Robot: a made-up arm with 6 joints. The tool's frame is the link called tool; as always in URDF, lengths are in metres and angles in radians. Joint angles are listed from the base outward.
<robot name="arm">
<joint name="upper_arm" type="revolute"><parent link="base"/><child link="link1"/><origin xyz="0 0 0.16" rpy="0 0 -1.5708"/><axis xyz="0 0 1"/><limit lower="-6.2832" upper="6.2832"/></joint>
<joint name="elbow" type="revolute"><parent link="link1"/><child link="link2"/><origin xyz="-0.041 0 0" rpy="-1.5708 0 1.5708"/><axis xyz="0 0 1"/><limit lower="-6.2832" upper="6.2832"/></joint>
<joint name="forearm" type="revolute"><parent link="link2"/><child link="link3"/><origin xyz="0 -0.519 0" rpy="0 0 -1.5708"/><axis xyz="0 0 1"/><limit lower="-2.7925" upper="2.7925"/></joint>
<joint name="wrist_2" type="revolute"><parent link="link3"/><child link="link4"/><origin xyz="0.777 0 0" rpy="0 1.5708 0"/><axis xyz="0 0 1"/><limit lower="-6.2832" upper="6.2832"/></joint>
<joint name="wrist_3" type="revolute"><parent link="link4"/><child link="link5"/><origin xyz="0 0 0" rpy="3.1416 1.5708 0"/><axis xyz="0 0 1"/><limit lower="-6.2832" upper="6.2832"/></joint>
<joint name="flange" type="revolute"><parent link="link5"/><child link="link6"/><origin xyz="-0.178 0 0" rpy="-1.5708 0 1.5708"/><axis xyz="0 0 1"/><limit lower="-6.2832" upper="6.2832"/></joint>
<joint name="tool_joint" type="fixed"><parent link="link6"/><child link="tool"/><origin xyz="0 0 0" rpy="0 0 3.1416"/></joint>
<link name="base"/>
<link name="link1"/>
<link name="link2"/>
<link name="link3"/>
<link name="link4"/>
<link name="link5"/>
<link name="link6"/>
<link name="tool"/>
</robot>
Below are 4 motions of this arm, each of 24 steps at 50 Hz.
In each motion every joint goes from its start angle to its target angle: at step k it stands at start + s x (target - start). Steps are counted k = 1, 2, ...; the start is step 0. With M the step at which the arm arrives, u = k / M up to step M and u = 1 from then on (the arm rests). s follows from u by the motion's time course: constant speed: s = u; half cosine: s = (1 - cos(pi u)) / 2; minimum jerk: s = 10 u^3 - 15 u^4 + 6 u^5.
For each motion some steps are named. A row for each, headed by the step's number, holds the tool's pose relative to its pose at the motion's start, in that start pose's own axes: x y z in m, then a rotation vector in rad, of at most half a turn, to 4 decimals.
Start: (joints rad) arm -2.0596 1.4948 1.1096 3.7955 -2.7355 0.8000
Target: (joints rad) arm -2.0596 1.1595 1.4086 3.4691 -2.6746 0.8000
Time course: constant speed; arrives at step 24
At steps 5, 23, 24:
5: -0.0225 0.0131 0.0237 -0.0083 0.0356 0.0605
23: -0.0874 0.0635 0.1197 -0.0389 0.1672 0.2767
24: -0.0903 0.0664 0.1254 -0.0407 0.1747 0.2886

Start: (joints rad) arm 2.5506 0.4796 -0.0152 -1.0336 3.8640 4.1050
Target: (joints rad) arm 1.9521 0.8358 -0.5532 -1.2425 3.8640 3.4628
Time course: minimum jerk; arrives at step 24
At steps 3, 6, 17, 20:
3: 0.0020 -0.0030 -0.0037 0.0048 -0.0106 -0.0045
6: 0.0141 -0.0191 -0.0232 0.0327 -0.0674 -0.0283
17: 0.1822 -0.1478 -0.1501 0.3866 -0.4600 -0.1890
20: 0.2173 -0.1653 -0.1614 0.4579 -0.5037 -0.2052

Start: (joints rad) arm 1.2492 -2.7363 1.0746 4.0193 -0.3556 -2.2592
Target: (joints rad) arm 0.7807 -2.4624 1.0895 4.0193 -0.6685 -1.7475
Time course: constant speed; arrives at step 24
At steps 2, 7, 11, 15, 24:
2: 0.0389 -0.0358 0.0226 0.0517 0.0497 0.0432
7: 0.1407 -0.1286 0.0672 0.1911 0.1633 0.1458
11: 0.2253 -0.2056 0.0902 0.3123 0.2423 0.2214
15: 0.3112 -0.2846 0.1015 0.4415 0.3099 0.2904
24: 0.5016 -0.4670 0.0843 0.7568 0.4162 0.4167

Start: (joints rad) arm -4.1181 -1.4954 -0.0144 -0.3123 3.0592 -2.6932
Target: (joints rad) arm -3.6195 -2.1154 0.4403 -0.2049 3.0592 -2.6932
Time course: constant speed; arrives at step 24
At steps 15, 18, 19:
15: 0.0411 0.4224 0.0667 0.3052 -0.1327 -0.0422
18: 0.0448 0.4999 0.1012 0.3668 -0.1571 -0.0465
19: 0.0455 0.5249 0.1140 0.3873 -0.1650 -0.0476

